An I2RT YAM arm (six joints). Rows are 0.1 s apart.
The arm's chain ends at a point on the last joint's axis. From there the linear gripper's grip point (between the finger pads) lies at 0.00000 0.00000 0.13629 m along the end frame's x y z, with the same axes.
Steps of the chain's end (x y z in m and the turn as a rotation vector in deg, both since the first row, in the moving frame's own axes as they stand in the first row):
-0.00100 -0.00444 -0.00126 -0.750 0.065 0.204
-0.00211 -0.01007 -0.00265 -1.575 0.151 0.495
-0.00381 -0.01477 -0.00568 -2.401 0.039 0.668
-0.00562 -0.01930 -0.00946 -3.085 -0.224 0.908
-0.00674 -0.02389 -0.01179 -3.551 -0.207 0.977
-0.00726 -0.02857 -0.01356 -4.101 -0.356 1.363
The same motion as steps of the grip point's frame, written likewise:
-0.00085 -0.00266 -0.00127 -0.750 0.065 0.204
-0.00177 -0.00632 -0.00270 -1.575 0.151 0.495
-0.00375 -0.00906 -0.00580 -2.401 0.039 0.668
-0.00621 -0.01197 -0.00966 -3.085 -0.224 0.908
-0.00730 -0.01545 -0.01205 -3.551 -0.207 0.977
-0.00822 -0.01883 -0.01391 -4.101 -0.356 1.363

